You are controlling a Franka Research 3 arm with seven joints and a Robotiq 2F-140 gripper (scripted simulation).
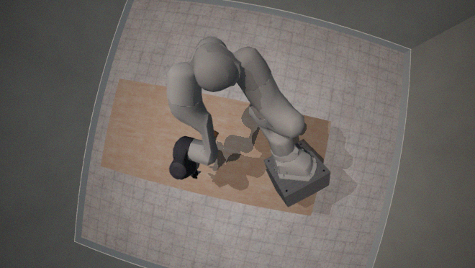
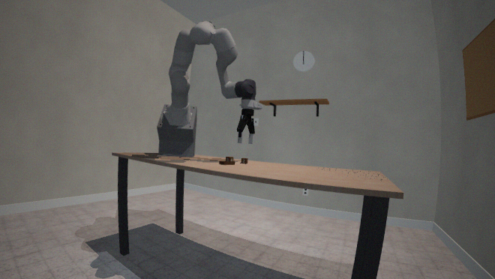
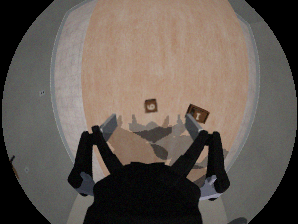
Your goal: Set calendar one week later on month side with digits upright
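Now: hand 120 mm above the calendar cube.
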